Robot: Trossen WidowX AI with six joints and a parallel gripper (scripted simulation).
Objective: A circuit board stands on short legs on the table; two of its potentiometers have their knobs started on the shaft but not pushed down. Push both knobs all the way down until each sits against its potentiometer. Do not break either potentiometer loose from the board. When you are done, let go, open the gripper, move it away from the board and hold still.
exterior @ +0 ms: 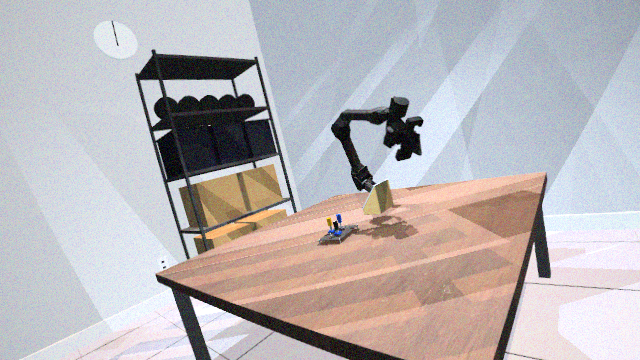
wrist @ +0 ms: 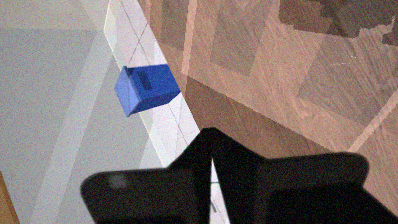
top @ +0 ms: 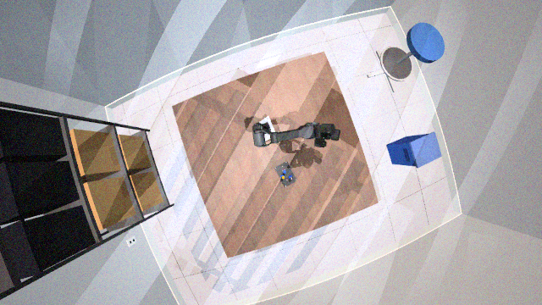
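Now: gripper tip 340 mm to the left of the blue knob, 180 mm above it and 100 mm short of it. From my gripper tip the other things lie so: blue potentiometer: 310 mm to the right, 200 mm below, 170 mm ahead.
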